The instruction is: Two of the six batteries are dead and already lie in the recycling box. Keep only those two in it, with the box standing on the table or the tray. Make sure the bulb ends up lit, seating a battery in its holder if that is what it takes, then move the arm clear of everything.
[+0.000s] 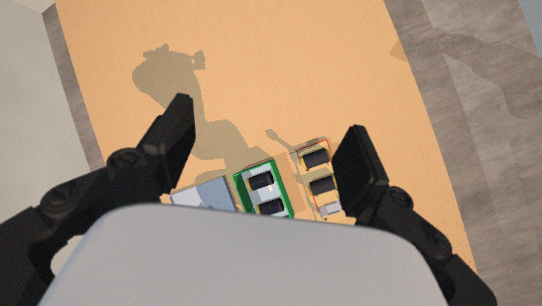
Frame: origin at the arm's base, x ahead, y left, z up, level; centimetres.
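Seen in the pictures: gripper, between the fingertips: (270, 130).
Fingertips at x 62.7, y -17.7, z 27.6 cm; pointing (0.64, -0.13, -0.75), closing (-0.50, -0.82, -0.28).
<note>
Pixels of each thing's top centre, then the offset from my fingertips to it. "spot": a spot on its surface instead. Level surfaces: height alone.
- green-walled recycling box, centre of its top: (261, 199) dx -10.6, dy +13.5, dz -34.7 cm
- such battery, centre of its top: (324, 186) dx -13.0, dy -0.9, dz -36.1 cm
- pale grey part, a spot on its surface: (330, 208) spot: dx -19.3, dy -0.3, dz -39.6 cm
- blue-grey tray, centre of its top: (207, 220) dx -12.5, dy +32.1, dz -39.5 cm
- orange table top, height of its surface: dz -40.7 cm
My gripper (270, 130) is open, its fingers wide apart, with nothing between the pads. The green-walled recycling box (243, 192) is at lower centre, partly hidden by the grey arm housing. Two dark batteries lie in it, an upper one (260, 180) and a lower one (270, 206). To its right, beside the right finger, is a red-wired circuit board. It carries a dark, yellow-ended battery (315, 158), another such battery (322, 185) below it, and a pale grey part (330, 208) at the lower end. I cannot make out the bulb or whether it is lit.
A blue-grey tray (215, 193) lies left of the green box, its lower part hidden by the arm housing. The orange table top (300, 60) stretches beyond the fingers, with the arm's shadow on it. Wood-grain floor (480, 150) shows past the table's right edge.
</note>
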